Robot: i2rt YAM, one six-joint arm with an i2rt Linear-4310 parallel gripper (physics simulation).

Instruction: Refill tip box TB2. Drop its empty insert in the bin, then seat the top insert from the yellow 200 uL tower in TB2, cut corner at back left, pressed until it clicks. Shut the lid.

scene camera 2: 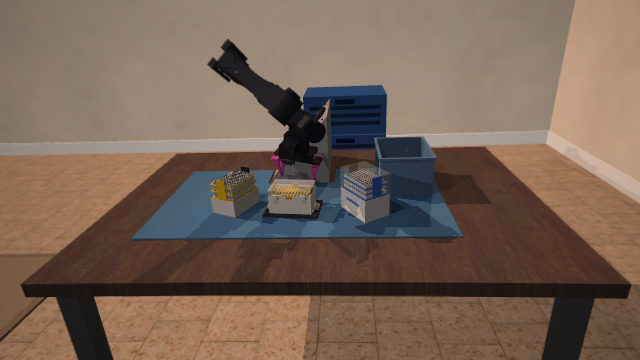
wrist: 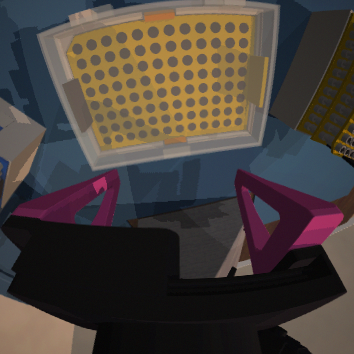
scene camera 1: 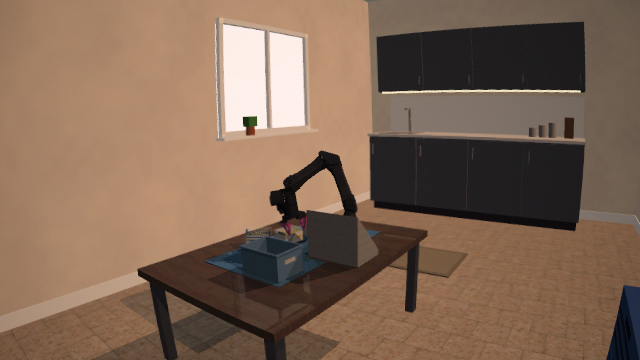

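Tip box TB2 (scene camera 2: 291,204) (wrist: 160,82) sits in a dark holder at the middle of the mat. Its clear lid looks shut over a yellow insert with rows of round grey spots. My gripper (scene camera 1: 296,231) (scene camera 2: 298,176) (wrist: 176,175) is open and empty, its pink fingers spread just behind the box in the scene camera 2 view, apart from it. The yellow tower (scene camera 2: 235,192) (wrist: 327,100) stands left of TB2 in the scene camera 2 view, with stacked yellow inserts on a white base. The bin (scene camera 1: 272,265) (scene camera 2: 406,172) stands at the right; its floor is hidden.
A tower with blue inserts (scene camera 2: 365,197) (wrist: 22,130) stands between TB2 and the bin, under a clear cover. A grey upright panel (scene camera 1: 332,237) (scene camera 2: 324,150) stands behind the gripper. The blue mat (scene camera 1: 220,261) (scene camera 2: 170,220) lies on the brown table (scene camera 1: 250,310) (scene camera 2: 320,265).
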